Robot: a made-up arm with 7 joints.
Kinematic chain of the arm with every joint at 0, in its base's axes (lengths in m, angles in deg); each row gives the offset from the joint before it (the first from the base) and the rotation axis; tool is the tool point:
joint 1: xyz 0 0 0.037 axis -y
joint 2: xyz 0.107 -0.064 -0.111 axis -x
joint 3: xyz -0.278 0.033 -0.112 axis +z
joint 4: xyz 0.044 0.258 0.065 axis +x
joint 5: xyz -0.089 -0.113 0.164 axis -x
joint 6: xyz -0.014 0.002 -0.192 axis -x
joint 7: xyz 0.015 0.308 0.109 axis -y
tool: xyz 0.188 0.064 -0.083
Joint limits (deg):
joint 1: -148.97..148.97
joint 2: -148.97..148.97
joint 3: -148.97..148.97
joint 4: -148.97..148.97
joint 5: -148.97..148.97
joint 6: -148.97..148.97
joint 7: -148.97..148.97
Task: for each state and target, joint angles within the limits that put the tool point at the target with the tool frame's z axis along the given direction. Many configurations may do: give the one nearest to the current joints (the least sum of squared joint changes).
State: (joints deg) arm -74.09 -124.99 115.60 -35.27 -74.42 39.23 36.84
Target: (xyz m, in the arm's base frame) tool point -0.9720 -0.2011 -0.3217 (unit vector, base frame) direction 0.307 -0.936 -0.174
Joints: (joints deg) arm -20.95 -99.73 144.16 -51.57 -113.41 44.52 12.74
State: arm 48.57 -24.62 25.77 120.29 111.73 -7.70 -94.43
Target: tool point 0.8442 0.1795 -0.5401 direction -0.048 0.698 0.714
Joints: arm 89.55 14.41 37.77 133.76 128.76 26.04 -76.01
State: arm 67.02 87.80 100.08 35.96 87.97 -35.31 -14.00
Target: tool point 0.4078 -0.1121 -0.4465 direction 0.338 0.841 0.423
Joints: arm 100.46 93.60 78.34 17.31 37.40 -37.76 -24.82
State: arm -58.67 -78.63 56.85 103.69 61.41 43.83 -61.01
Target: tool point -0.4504 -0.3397 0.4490 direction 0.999 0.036 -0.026
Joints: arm -38.92 -92.98 73.66 148.97 15.56 36.90 -53.47
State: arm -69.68 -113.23 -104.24 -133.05 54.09 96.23 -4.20
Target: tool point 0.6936 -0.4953 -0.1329 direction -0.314 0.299 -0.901
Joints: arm -29.23 -142.40 -59.72 -148.97 98.27 87.50 -51.57
